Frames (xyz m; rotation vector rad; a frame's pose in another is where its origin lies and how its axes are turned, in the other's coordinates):
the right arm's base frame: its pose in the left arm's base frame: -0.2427 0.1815 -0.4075 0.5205 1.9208 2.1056
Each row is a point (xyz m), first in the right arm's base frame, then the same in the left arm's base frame.
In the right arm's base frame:
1: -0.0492 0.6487 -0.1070
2: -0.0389 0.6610 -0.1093
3: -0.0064 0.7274 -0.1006
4: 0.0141 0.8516 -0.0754
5: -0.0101 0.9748 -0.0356
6: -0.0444 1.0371 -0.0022
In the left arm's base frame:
1: -0.2046 -0.0033 0.2242
2: -0.2142 -0.0024 0.2373
3: -0.2361 0.0119 0.3070
4: -0.2369 0.0302 0.4340
5: -0.1910 0.0435 0.5568
6: -0.1423 0.0531 0.6177

